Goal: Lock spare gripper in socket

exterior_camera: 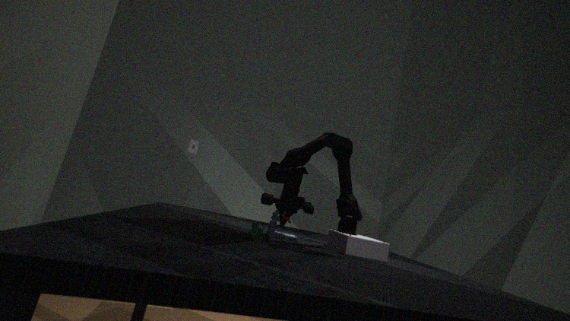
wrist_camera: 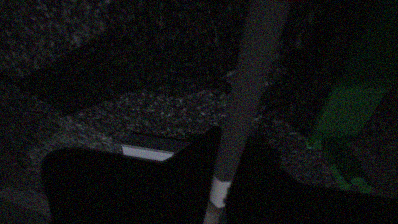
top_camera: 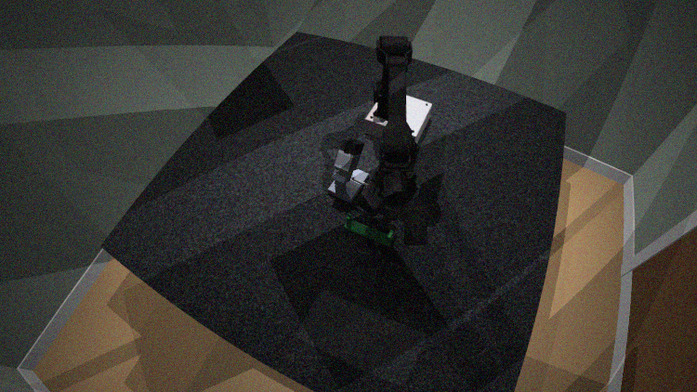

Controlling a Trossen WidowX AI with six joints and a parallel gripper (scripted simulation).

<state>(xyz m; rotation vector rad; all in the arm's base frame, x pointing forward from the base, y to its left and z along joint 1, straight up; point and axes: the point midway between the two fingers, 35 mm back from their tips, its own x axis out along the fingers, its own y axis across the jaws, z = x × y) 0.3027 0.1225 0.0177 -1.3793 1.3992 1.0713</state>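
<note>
The socket lies 10 mm behind my gripper tip and 100 mm to the right of it. From my gripper tip the other things lie so: green pad (90 mm ahead, 30 mm to the left, 30 mm below); then spare gripper (30 mm behind, 100 mm to the right, 70 mm above).
</note>
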